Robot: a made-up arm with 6 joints.
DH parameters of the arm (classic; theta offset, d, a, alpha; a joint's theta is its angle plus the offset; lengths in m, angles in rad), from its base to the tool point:
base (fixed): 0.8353 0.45 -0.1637 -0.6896
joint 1: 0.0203 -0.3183 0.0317 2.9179
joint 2: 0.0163 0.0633 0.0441 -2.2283
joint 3: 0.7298 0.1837 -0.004 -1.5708
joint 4: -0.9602 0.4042 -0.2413 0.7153
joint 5: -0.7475 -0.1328 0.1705 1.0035
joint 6: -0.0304 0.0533 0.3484 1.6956
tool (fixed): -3.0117 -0.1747 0 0
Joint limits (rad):
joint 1: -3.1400..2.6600
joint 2: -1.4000..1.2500
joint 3: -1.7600..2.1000
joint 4: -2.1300..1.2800
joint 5: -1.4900..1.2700
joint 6: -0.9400..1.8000
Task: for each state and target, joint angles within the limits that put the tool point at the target. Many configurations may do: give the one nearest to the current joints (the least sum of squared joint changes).
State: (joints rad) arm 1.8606 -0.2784 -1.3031 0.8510 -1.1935 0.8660
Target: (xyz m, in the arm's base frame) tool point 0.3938 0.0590 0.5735
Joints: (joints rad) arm 2.0651 -0.3349 -0.5268 0.3589 -1.4218 0.3194
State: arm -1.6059 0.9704 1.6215 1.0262 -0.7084 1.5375
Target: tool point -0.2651 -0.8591 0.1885
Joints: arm -1.2409 0.1630 2.1000 0.9490 -0.7025 1.3987
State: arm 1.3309 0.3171 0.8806 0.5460 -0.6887 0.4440
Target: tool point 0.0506 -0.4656 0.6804
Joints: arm 1.0234 0.7359 0.7662 0.5990 -0.1859 0.2989
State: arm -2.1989 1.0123 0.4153 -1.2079 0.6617 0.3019
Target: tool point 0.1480 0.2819 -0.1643
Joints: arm -2.0016 0.9724 1.0777 -1.3334 0.9743 0.4633
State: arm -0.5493 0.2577 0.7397 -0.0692 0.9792 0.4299
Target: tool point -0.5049 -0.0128 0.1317
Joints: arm -0.7484 0.4486 0.6079 0.0646 0.9371 0.3097
